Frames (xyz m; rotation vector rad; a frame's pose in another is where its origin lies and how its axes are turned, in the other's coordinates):
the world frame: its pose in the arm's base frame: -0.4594 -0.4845 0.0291 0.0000 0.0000 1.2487
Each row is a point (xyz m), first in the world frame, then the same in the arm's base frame.
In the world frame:
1: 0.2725 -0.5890 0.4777
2: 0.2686 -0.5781 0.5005
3: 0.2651 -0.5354 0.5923
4: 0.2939 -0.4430 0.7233
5: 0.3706 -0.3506 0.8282
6: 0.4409 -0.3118 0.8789
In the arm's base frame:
1: 0.1856 -0.4125 0.5068
2: 0.1740 -0.4127 0.5296
3: 0.1324 -0.4025 0.6214
4: 0.0539 -0.3459 0.7524
5: -0.0095 -0.2439 0.8573
6: -0.0241 -0.1650 0.9080

